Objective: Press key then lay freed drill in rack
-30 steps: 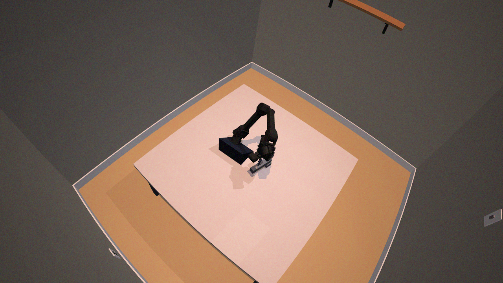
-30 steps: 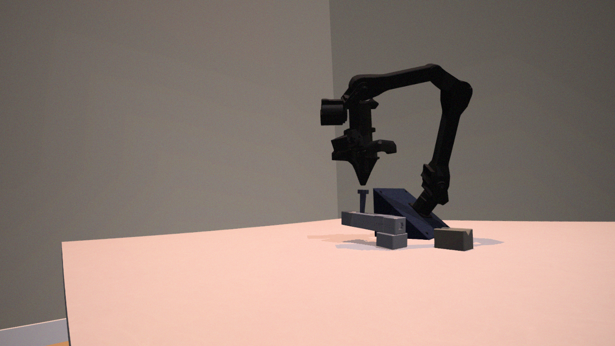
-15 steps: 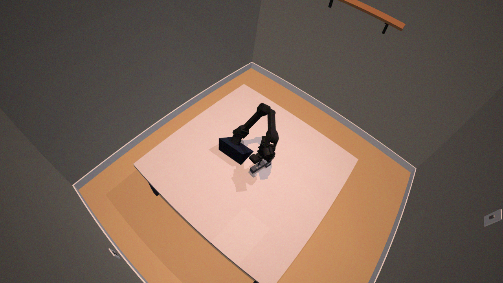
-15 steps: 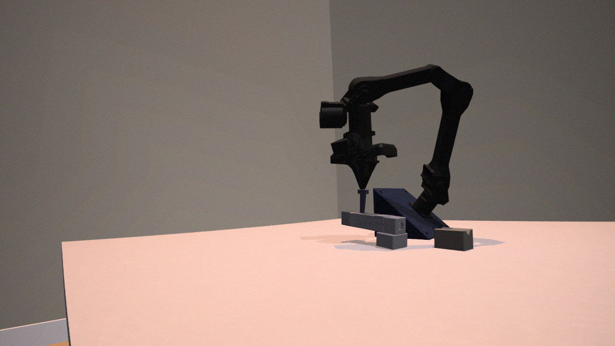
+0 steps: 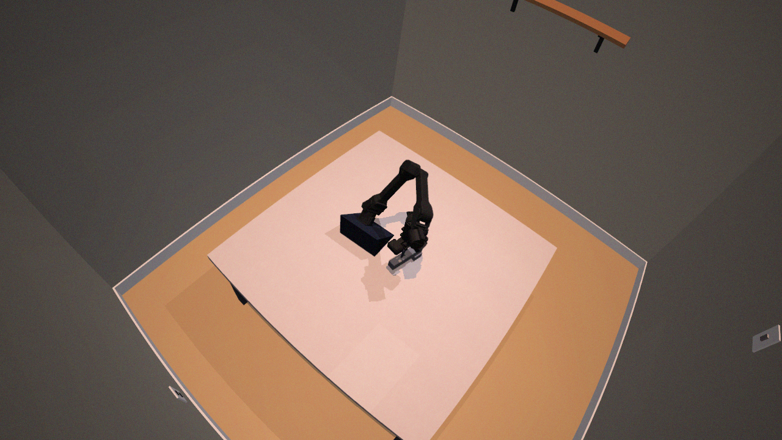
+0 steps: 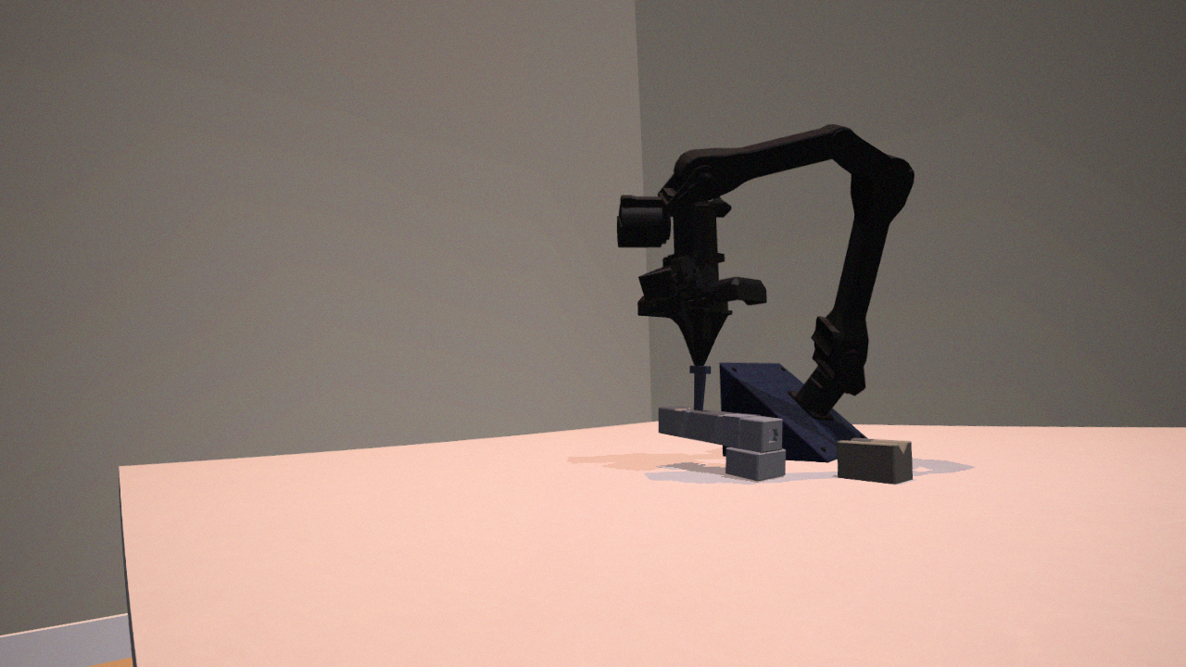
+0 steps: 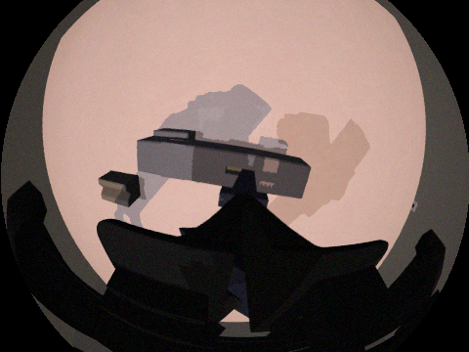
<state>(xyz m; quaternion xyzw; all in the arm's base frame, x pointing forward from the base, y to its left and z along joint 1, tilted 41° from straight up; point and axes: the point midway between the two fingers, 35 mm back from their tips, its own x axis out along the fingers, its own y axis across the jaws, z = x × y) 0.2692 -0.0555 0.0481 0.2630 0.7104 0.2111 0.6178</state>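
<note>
Right now the dark blue t-shaped key is 30 mm below my gripper tip. Round my gripper tip: long grey block (30 mm to the left, 90 mm below).
</note>
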